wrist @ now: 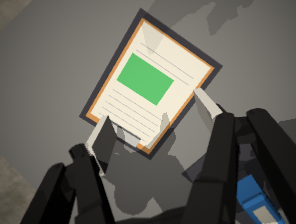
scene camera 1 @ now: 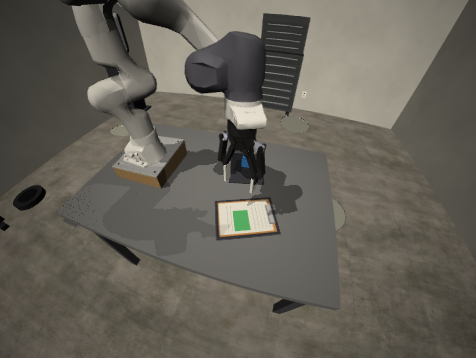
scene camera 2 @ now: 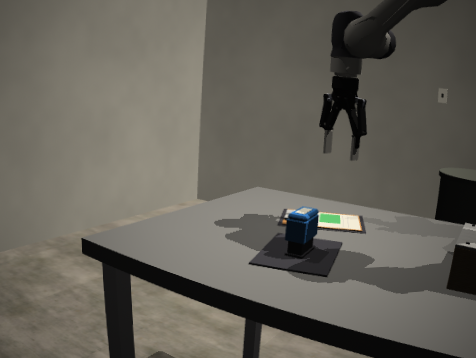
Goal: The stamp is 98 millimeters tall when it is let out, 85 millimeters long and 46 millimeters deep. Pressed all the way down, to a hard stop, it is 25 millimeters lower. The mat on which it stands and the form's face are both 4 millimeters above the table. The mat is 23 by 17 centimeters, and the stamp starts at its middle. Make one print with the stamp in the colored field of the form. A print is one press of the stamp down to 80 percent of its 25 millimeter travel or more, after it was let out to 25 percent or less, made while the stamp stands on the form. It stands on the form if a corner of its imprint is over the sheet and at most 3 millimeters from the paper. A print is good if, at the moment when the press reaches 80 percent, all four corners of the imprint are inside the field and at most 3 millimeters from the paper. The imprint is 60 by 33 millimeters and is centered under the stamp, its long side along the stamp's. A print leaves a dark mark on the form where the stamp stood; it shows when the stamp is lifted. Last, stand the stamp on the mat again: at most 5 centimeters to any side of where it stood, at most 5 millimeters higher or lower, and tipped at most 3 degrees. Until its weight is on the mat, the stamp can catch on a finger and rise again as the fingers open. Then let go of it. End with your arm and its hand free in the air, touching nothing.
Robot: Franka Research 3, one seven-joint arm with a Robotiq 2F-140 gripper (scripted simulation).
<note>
The pictures show: my gripper, a blue stamp and a form.
My gripper shows as well in the wrist view and in scene camera 1.
</note>
